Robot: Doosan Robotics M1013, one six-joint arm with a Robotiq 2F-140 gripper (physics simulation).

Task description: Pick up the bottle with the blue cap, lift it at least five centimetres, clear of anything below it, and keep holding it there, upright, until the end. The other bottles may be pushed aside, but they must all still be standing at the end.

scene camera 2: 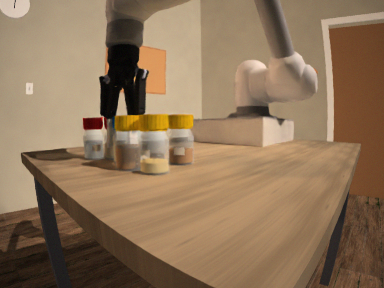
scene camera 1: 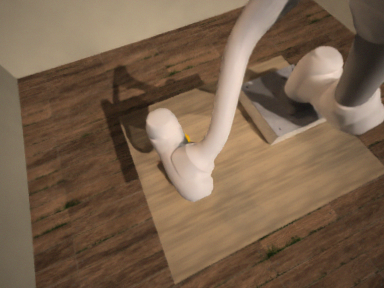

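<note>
The bottle with the blue cap is mostly hidden in the scene camera 2 view; a blue sliver of cap shows behind a yellow-capped bottle, level with the other caps. My black gripper points straight down and is shut on the blue-capped bottle; its fingertips are hidden behind the front bottles. The arm hides the gripper in the scene camera 1 view. Two more yellow-capped bottles and a red-capped bottle stand upright. A sliver of another red cap shows behind them.
The wooden table carries the bottles near its far left end in the scene camera 2 view. The arm's base block stands farther back. In the scene camera 1 view a yellow cap shows beside the wrist.
</note>
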